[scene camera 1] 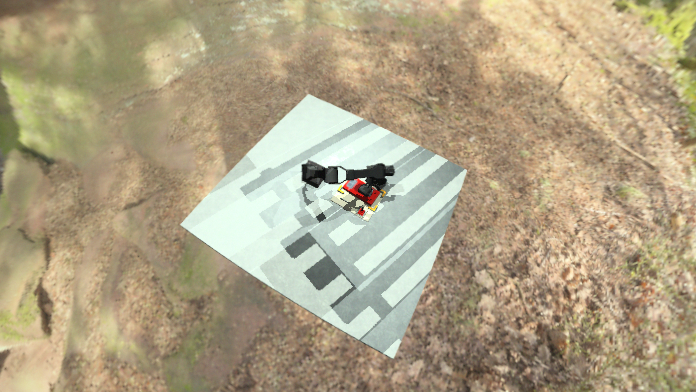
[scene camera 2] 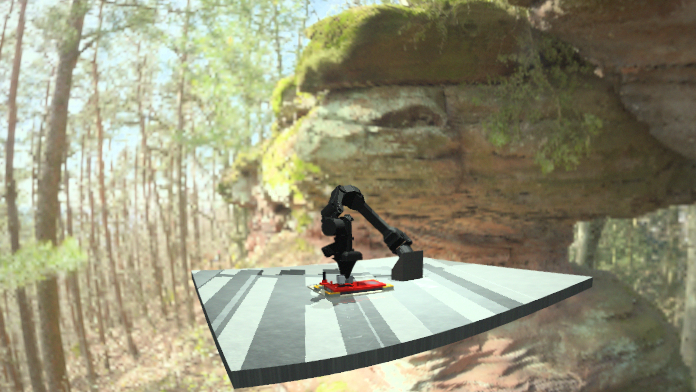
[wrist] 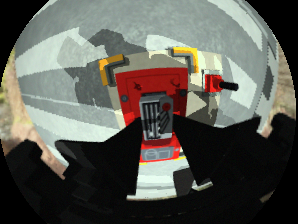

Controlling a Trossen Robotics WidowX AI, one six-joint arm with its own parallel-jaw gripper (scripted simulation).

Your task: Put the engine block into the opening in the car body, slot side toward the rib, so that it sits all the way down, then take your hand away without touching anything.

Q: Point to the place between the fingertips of my gripper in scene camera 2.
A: At 344, 277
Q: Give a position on a grey engine block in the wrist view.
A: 156, 111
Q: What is my gripper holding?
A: A grey engine block.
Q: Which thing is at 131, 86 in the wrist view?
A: A red car body.
